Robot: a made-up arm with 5 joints.
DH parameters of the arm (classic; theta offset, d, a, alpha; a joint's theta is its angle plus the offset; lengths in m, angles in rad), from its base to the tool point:
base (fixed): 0 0.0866 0 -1.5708
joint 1: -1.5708 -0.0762 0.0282 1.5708
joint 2: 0 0.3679 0.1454 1.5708
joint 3: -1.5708 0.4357 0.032 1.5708
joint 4: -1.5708 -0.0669 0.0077 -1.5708
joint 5: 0 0.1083 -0.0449 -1.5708
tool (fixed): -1.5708 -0.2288 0 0
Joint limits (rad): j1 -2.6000..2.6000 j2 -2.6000..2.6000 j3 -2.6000..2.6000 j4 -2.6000..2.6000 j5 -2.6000..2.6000
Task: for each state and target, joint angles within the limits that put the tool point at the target. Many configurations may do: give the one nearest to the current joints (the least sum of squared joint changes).
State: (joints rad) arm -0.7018 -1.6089 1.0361 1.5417 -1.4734
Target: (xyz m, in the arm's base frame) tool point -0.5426 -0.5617 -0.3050
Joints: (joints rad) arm -0.1417 -0.8789 0.7450 1.4343 -1.7928
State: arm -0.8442 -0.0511 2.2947 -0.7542 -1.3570
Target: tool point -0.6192 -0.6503 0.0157
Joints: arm -0.6356 -0.0970 2.1703 -0.6670 -1.2377
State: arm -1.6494 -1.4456 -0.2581 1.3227 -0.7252
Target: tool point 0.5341 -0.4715 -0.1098
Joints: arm -1.9793 -0.8739 -0.0178 1.0521 -0.4081
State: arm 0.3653 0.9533 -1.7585 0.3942 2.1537
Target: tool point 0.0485 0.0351 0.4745
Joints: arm 0.2565 1.6559 -1.0394 0.6332 2.6000
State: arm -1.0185 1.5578 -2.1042 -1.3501 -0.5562
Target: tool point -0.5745 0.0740 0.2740
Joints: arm -0.2834 2.1312 -1.7893 -1.4715 -0.6492
